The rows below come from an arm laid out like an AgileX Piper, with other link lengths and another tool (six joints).
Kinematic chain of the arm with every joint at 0, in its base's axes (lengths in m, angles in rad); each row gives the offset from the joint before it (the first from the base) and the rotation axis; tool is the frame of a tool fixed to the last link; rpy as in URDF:
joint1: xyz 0 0 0.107 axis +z
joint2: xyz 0 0 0 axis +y
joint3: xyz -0.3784 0 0.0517 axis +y
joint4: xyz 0.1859 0 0.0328 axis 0.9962 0 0.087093
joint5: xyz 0 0 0 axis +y
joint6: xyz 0.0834 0 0.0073 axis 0.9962 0 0.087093
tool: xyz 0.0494 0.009 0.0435 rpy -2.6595 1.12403 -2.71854
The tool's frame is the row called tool.
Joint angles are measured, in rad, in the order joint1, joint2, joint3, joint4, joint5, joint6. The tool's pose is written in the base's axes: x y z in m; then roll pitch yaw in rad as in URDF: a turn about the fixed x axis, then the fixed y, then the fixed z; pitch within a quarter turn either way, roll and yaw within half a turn. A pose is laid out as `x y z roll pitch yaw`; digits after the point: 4 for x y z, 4 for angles.
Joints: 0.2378, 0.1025, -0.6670, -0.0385, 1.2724, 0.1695
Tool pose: -0.0939 -0.0251 0.2773 -3.0776 0.4584 -2.8796
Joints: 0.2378, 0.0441, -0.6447, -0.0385, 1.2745, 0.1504
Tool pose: -0.1016 -0.0262 0.2650 -3.0587 0.4911 -2.8602
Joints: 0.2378, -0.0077, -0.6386, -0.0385, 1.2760, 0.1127
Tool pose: -0.1093 -0.0265 0.2574 -3.0192 0.5318 -2.8207
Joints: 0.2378, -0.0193, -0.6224, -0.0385, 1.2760, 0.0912
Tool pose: -0.1096 -0.0257 0.2516 -2.9986 0.5247 -2.7992
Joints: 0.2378, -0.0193, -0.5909, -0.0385, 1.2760, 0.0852
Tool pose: -0.1067 -0.0248 0.2431 -2.9967 0.4927 -2.7951
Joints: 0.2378, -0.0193, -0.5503, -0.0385, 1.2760, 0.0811
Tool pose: -0.1033 -0.0238 0.2321 -2.9979 0.4518 -2.7934
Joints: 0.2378, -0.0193, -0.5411, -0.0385, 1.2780, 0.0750
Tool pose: -0.1028 -0.0234 0.2293 -2.9939 0.4399 -2.7881
